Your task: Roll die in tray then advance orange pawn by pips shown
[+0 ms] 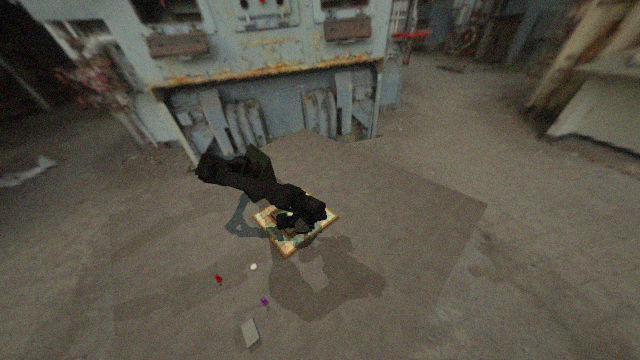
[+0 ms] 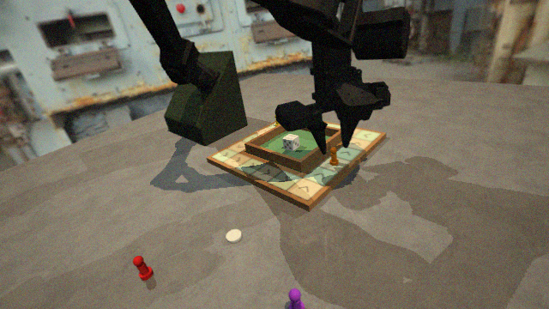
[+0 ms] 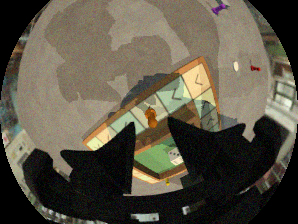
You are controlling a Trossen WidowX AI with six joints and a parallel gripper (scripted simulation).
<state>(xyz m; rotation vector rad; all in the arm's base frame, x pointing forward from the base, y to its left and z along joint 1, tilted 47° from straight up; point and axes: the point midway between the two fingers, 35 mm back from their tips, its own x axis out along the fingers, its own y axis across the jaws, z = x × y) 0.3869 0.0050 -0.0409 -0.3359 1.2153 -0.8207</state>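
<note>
The orange pawn is 10 mm below my gripper tip. The rest, counted from my gripper tip: white die: 110 mm behind, 10 mm below; green tray: 110 mm behind, 10 mm to the left, 30 mm below; white disc: 230 mm to the right, 40 mm below.
</note>
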